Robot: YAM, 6 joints.
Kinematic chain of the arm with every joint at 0, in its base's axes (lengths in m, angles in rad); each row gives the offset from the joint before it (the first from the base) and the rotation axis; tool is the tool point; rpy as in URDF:
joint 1: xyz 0 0 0.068 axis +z
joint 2: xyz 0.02 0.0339 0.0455 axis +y
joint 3: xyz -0.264 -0.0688 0 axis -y
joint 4: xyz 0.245 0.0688 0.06 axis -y
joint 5: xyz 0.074 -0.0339 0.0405 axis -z
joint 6: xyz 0.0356 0 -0.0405 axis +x
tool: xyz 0 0 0 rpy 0 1.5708 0
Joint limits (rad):
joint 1: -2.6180..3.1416
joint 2: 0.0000..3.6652
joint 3: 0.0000..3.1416
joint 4: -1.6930..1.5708
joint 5: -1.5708..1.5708
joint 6: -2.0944..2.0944
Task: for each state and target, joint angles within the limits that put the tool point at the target. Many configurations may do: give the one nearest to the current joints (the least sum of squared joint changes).
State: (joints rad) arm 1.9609 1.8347 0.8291 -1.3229 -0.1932 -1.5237
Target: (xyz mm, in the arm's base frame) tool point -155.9 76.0 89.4
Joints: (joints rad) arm 2.6241 1.9265 0.7344 -1.2894 -0.3166 -1.5237
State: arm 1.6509 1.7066 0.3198 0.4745 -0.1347 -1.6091
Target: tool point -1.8 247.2 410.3
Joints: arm 1.5606 1.0907 0.9002 0.6665 -0.1218 -1.6091
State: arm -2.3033 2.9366 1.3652 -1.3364 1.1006 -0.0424
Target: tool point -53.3 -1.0 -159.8
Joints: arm -2.4880 3.5395 1.1443 -1.1975 1.0931 -0.0424
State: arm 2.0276 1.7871 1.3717 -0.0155 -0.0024 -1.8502
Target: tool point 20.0 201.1 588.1
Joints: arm 1.4883 1.1963 1.6947 0.0719 0.0944 -1.8502
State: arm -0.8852 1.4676 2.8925 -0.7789 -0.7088 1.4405
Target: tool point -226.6 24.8 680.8
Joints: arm -0.0572 1.1665 3.0205 -0.1178 -0.3383 1.4405
